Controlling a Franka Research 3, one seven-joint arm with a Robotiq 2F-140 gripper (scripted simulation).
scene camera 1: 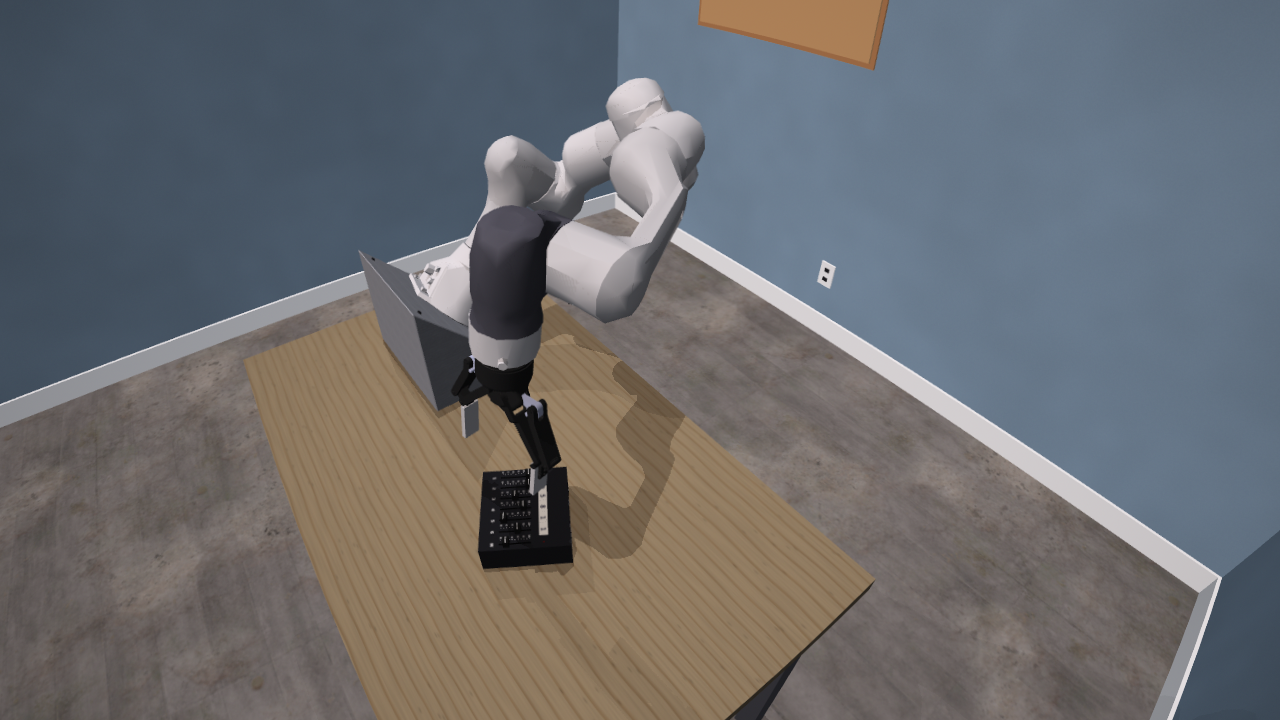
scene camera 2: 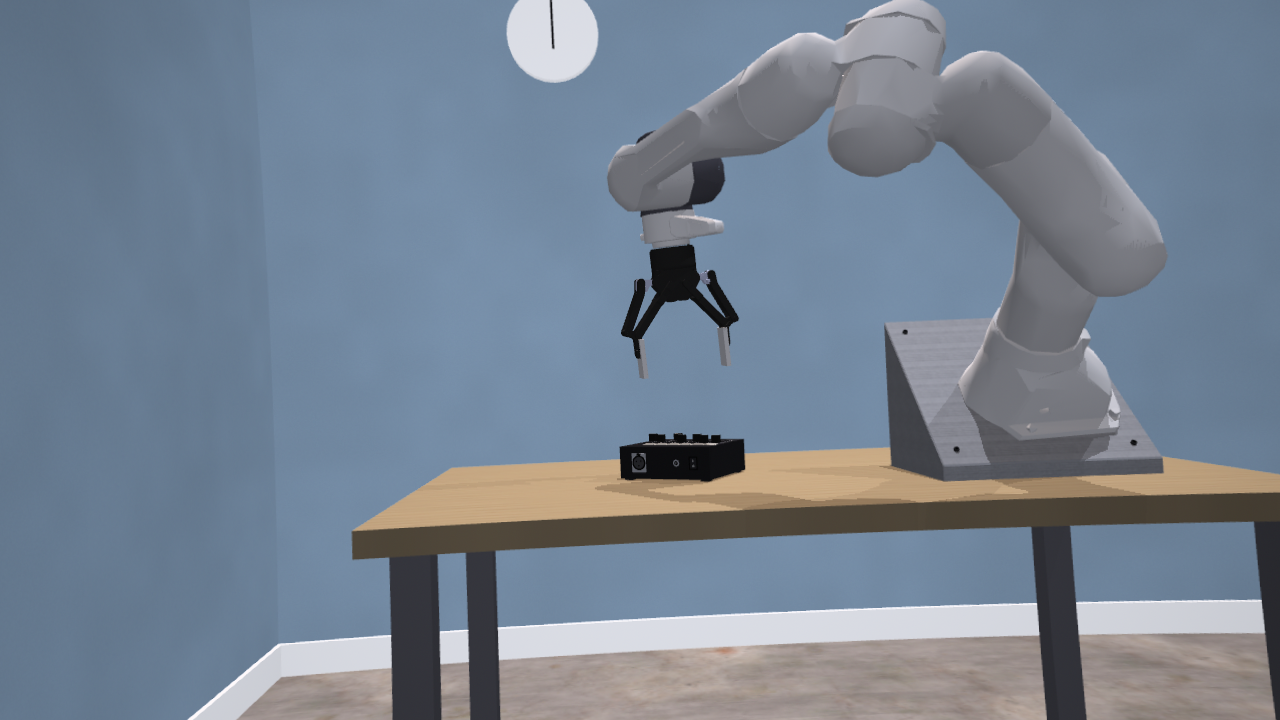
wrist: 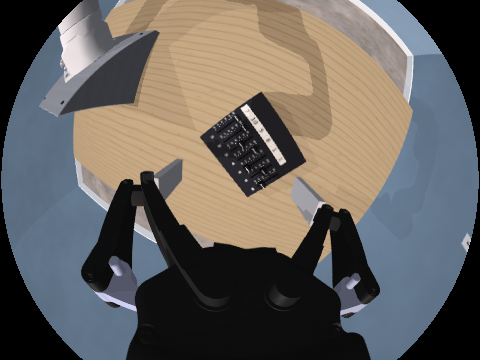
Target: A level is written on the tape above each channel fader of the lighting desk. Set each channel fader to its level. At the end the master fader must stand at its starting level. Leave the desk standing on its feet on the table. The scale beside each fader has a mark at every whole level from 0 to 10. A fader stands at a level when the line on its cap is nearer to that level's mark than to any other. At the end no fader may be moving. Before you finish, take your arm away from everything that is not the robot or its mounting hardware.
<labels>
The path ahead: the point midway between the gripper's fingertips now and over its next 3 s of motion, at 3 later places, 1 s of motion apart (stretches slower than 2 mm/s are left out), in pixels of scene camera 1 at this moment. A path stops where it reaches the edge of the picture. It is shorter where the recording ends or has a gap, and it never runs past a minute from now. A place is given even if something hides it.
My gripper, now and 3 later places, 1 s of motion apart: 503,459; 520,451; 540,457; 541,459
</labels>
